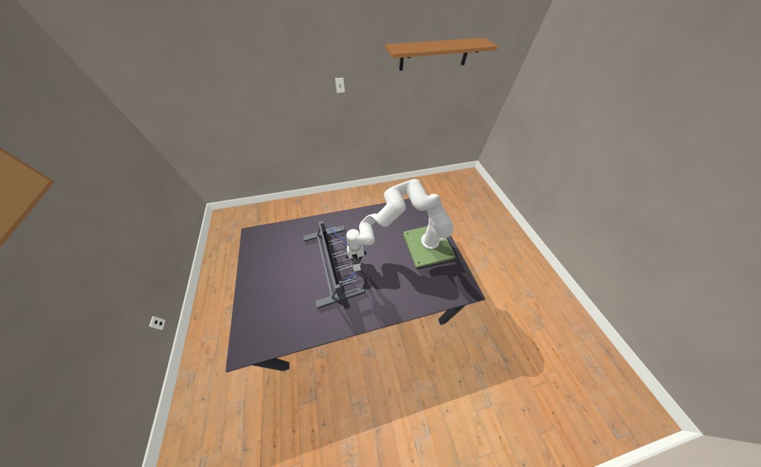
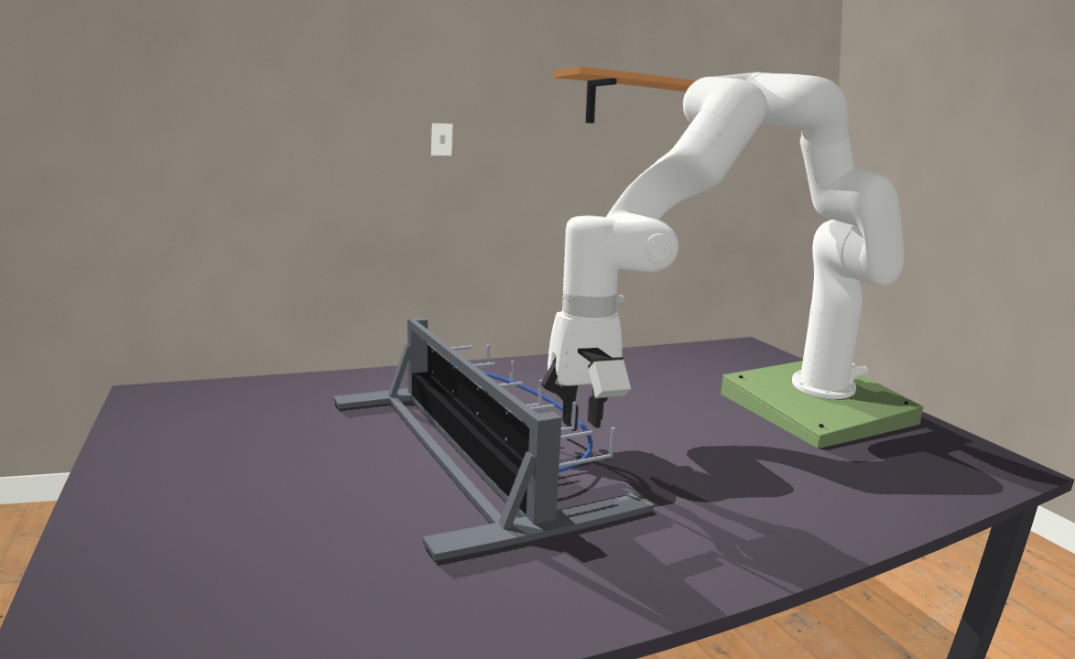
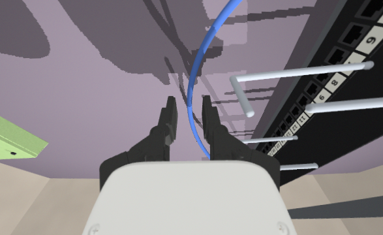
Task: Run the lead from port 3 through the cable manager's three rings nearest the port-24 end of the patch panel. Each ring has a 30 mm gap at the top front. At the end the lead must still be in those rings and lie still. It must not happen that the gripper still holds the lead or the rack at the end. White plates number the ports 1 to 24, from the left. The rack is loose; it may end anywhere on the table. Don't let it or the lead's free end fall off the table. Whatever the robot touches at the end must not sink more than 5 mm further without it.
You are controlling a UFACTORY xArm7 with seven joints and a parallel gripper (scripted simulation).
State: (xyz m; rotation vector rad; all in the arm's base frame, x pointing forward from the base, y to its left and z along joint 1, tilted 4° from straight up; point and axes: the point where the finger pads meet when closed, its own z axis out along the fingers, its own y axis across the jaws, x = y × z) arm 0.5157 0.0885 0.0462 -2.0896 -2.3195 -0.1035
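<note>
My hand is 17 cm short of the grey rack, 3 cm to the left of it and 1 cm below it.
</note>
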